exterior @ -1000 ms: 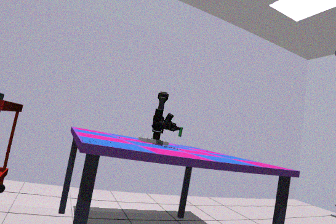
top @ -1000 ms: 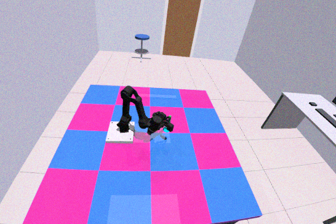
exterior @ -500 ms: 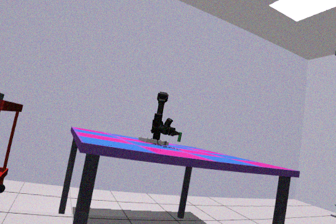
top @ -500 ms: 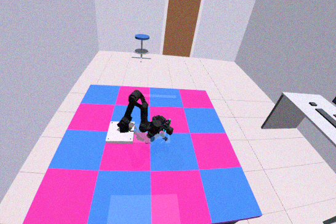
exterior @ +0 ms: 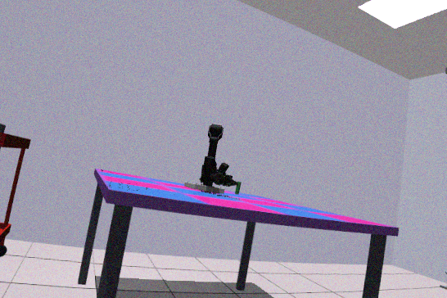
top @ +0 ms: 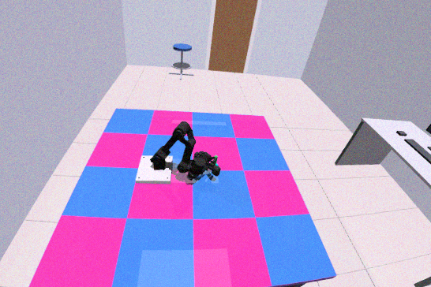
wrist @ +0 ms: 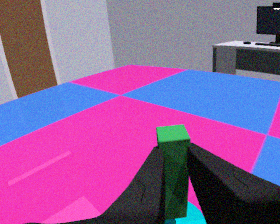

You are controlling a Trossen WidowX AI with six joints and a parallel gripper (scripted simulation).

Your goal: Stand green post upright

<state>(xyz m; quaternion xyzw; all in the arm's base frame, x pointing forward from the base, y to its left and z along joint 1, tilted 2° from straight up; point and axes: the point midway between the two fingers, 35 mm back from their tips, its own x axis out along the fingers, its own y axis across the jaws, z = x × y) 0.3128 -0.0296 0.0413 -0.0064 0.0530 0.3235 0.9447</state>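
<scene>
Right now my gripper tip is 80 mm above the cyan circle. Also, from my gripper tip: green post (20 mm below).
</scene>
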